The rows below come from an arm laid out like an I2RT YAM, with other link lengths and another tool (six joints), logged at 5 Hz.
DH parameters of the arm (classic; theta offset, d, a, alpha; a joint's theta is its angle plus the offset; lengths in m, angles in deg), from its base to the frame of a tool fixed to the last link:
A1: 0 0.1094 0.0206 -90
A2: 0 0 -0.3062 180
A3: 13.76 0 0.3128 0
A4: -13.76 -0.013 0.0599 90
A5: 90 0.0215 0 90
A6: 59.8 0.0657 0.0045 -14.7
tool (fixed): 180 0.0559 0 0
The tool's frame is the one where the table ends.
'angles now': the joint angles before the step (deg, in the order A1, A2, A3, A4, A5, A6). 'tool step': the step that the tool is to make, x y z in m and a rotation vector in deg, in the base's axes. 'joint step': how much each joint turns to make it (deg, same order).
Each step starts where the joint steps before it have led.
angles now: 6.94, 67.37, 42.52, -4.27, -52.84, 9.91
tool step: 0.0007, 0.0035, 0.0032, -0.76, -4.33, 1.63
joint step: 0.63, -0.07, 0.00, 1.98, -0.27, -2.68
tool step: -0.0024, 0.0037, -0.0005, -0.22, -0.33, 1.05
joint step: 0.73, 0.04, 0.00, -0.17, -0.16, -0.63
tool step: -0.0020, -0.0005, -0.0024, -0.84, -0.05, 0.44
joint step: -0.01, -0.03, 0.01, -1.39, 0.00, -1.59
